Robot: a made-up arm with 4 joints.
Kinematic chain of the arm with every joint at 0, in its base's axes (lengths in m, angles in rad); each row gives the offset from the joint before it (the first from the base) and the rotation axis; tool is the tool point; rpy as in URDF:
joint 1: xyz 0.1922 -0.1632 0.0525 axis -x
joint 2: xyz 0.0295 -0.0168 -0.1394 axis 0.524 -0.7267 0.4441
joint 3: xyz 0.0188 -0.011 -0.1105 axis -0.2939 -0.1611 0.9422
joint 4: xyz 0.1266 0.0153 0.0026 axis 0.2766 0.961 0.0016
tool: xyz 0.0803 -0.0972 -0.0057 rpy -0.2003 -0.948 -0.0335
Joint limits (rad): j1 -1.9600..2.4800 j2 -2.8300..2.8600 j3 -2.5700..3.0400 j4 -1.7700..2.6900
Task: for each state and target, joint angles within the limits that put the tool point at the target. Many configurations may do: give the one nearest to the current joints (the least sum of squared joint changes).
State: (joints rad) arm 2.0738 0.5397 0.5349 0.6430
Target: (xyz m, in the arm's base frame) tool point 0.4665 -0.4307 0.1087
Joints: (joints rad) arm 1.6715 0.3117 0.1018 0.7342
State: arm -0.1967 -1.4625 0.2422 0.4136
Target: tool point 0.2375 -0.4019 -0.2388
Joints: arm 0.0008 -1.2229 0.2522 0.1913
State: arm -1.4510 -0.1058 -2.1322 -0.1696
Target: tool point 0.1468 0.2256 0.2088
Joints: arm -1.9600 0.4250 -2.5653 0.2130
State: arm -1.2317 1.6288 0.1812 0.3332
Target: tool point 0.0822 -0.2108 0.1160
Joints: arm -1.1944 2.3542 1.0328 0.2826
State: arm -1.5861 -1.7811 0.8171 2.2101
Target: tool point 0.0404 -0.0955 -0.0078
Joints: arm -1.7665 -2.4354 0.7605 2.0862
